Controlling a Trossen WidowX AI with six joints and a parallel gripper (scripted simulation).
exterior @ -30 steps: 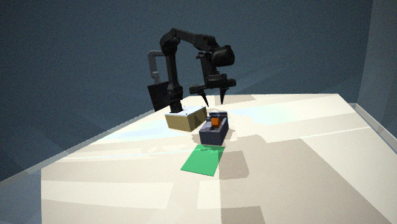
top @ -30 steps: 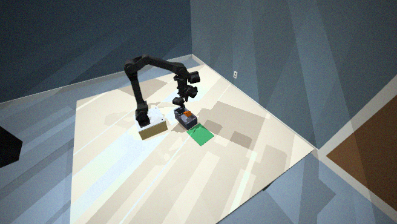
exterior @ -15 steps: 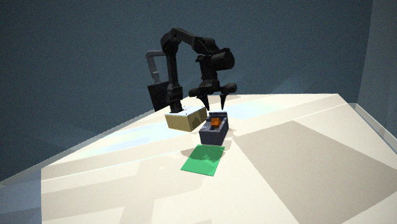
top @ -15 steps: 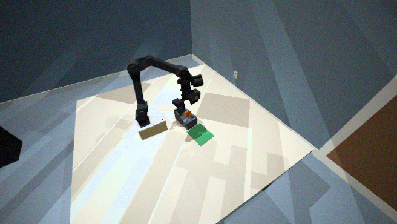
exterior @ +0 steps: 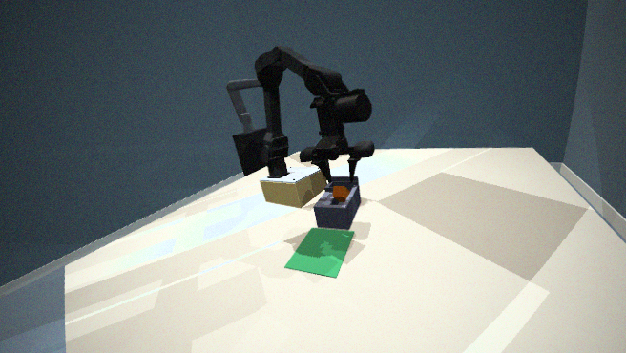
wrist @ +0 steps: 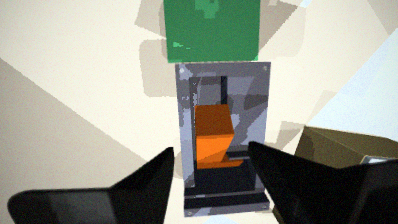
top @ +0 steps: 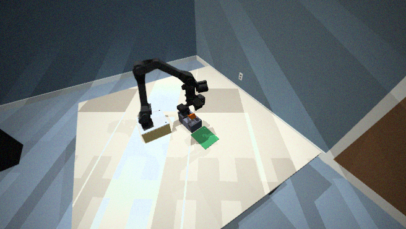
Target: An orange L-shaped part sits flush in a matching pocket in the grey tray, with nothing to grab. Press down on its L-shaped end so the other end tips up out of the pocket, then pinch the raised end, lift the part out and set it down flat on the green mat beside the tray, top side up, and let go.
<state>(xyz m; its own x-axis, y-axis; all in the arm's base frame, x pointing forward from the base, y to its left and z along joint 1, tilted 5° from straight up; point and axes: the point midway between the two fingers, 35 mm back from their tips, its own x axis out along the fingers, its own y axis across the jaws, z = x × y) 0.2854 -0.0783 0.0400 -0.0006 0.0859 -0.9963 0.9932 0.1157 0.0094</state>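
Right now my gripper tip is 2 cm past the orange L-shaped part, 3 cm to the right of it and 6 cm above it. From my gripper tip the other things lie so: green mat: 15 cm to the right, 12 cm below.
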